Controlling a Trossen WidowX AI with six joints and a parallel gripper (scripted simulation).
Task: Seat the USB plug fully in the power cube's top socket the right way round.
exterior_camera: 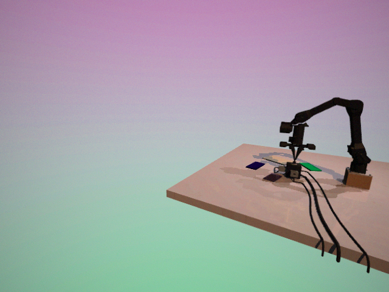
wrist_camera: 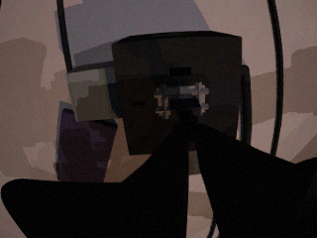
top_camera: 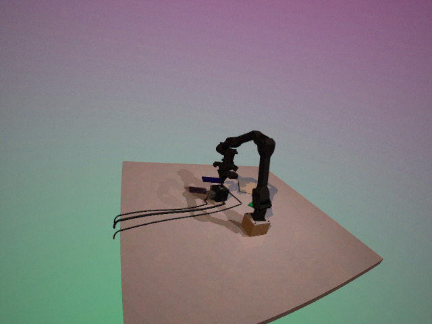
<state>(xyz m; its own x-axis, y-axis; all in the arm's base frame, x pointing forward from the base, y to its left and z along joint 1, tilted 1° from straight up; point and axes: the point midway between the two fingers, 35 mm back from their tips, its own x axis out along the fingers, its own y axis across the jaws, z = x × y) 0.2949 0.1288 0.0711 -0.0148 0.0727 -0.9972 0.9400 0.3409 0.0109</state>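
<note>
The usb plug is 20 mm below my gripper tip. Also, from my gripper tip: beige pad: 180 mm ahead, 270 mm to the right, 110 mm below; green card: 40 mm behind, 260 mm to the right, 100 mm below; dark blue card: 250 mm ahead, 20 mm to the right, 100 mm below.
</note>
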